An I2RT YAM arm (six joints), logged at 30 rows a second.
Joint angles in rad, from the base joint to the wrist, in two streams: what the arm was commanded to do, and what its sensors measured. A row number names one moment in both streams.
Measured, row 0:
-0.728 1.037 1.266 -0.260 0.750 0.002
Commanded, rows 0 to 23:
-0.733 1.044 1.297 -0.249 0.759 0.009
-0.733 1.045 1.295 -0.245 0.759 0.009
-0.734 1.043 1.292 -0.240 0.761 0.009
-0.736 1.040 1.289 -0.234 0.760 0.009
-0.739 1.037 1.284 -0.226 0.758 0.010
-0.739 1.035 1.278 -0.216 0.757 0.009
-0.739 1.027 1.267 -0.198 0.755 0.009
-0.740 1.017 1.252 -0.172 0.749 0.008
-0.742 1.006 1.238 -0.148 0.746 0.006
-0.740 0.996 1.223 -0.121 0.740 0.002
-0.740 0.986 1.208 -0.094 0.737 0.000
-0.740 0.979 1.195 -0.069 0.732 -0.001
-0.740 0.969 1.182 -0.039 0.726 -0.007
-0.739 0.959 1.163 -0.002 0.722 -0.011
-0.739 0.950 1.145 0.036 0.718 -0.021
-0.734 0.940 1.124 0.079 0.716 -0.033
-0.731 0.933 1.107 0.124 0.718 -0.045
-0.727 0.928 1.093 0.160 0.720 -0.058
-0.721 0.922 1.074 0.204 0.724 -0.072
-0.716 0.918 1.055 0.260 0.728 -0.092
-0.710 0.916 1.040 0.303 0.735 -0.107
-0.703 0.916 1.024 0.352 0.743 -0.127
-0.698 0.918 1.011 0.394 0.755 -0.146
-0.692 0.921 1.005 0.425 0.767 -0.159
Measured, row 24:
-0.706 0.934 1.022 0.194 0.735 -0.090
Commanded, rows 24 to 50:
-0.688 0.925 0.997 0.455 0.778 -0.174
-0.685 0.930 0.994 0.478 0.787 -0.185
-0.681 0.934 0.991 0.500 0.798 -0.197
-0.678 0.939 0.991 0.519 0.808 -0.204
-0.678 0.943 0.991 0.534 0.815 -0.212
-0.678 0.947 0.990 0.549 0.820 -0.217
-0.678 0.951 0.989 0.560 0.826 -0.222
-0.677 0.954 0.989 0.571 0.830 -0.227
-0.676 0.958 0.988 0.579 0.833 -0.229
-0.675 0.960 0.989 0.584 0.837 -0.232
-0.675 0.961 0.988 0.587 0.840 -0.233
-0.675 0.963 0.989 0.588 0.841 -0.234
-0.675 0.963 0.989 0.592 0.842 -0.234
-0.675 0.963 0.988 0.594 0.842 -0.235
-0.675 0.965 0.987 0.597 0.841 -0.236
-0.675 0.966 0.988 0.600 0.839 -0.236
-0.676 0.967 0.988 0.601 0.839 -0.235
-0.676 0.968 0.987 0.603 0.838 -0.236
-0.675 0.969 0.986 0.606 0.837 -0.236
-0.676 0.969 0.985 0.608 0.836 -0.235
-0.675 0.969 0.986 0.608 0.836 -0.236
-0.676 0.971 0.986 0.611 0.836 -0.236
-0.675 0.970 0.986 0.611 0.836 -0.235
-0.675 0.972 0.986 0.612 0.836 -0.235
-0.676 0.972 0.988 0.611 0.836 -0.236
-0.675 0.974 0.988 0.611 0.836 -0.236
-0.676 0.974 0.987 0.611 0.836 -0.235
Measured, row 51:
-0.681 0.971 0.986 0.541 0.821 -0.220
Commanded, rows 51 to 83:
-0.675 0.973 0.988 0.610 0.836 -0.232
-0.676 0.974 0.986 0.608 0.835 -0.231
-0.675 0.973 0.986 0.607 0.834 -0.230
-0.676 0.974 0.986 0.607 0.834 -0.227
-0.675 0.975 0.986 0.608 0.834 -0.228
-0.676 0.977 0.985 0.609 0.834 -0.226
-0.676 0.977 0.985 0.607 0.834 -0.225
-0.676 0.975 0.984 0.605 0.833 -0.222
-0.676 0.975 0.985 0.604 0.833 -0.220
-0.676 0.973 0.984 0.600 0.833 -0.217
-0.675 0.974 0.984 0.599 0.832 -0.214
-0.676 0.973 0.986 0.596 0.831 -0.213
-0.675 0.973 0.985 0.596 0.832 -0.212
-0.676 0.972 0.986 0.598 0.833 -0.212
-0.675 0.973 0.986 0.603 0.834 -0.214
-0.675 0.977 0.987 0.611 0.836 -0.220
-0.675 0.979 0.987 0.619 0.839 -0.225
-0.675 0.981 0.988 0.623 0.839 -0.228
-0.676 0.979 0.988 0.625 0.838 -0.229
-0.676 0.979 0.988 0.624 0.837 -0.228
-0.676 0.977 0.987 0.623 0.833 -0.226
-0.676 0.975 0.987 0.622 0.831 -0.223
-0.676 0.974 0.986 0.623 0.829 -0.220
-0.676 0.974 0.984 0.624 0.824 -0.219
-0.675 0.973 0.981 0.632 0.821 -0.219
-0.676 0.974 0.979 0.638 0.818 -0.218
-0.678 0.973 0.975 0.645 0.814 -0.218
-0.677 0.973 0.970 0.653 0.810 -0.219
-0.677 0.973 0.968 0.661 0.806 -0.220
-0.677 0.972 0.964 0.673 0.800 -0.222
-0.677 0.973 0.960 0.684 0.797 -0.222
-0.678 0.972 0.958 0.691 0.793 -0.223
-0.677 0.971 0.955 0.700 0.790 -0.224
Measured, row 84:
-0.681 0.982 0.961 0.606 0.820 -0.220
